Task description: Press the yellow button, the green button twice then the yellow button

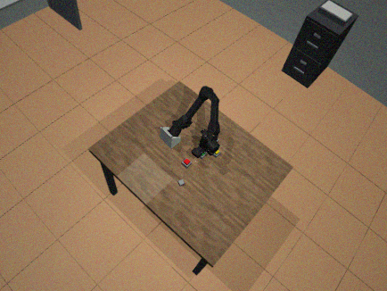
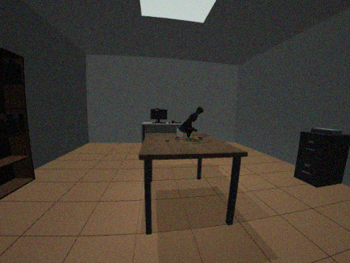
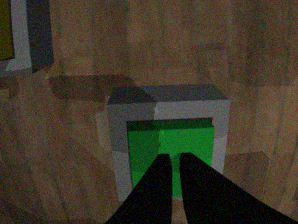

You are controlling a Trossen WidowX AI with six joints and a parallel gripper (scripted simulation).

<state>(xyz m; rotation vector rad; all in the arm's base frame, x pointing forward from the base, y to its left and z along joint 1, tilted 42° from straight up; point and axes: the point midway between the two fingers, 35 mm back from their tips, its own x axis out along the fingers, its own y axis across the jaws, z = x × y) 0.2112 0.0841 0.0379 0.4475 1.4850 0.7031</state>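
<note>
My gripper tip is now 1 cm above the green button. Also, from my gripper tip: purple button 3 cm behind, 14 cm to the left; yellow button 5 cm ahead, 9 cm to the left; red button 1 cm behind, 13 cm to the right.
</note>
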